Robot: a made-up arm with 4 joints.
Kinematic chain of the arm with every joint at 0, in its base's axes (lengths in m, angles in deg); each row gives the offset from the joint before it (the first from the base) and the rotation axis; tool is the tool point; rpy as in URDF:
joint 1: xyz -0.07 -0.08 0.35 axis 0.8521 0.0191 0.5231
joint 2: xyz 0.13 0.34 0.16 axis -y
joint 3: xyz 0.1 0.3 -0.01 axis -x
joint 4: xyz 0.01 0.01 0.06 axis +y
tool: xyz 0.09 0.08 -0.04 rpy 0 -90 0
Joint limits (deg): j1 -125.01..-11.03 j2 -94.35..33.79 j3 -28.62..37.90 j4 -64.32..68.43
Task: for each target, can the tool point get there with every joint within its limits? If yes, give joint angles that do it. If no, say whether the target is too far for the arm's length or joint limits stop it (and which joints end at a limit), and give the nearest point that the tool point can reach.
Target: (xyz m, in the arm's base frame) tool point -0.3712 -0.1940 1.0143
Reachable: no: joint limits stop it (at a limit: joint 1, joint 2, joint 3, joint 4) | nearest point 0.2019 0.6092 0.6206 | short by 1.062 m
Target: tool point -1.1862 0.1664 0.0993
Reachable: no: too far | nearest point 0.0262 0.5992 0.2693 | short by 1.299 m
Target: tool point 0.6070 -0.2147 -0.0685
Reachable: yes | joints -95.99 -15.13 -4.23 1.38
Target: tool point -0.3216 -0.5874 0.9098
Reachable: no: joint limits stop it (at a limit: joint 1, joint 2, joint 3, joint 4) | nearest point 0.3517 -0.5869 0.0895 | short by 1.061 m
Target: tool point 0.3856 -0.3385 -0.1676
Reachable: yes | joints -103.94 -76.23 15.15 21.24
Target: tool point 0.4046 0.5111 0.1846
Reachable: yes | joints -23.32 -55.84 -16.59 -48.54
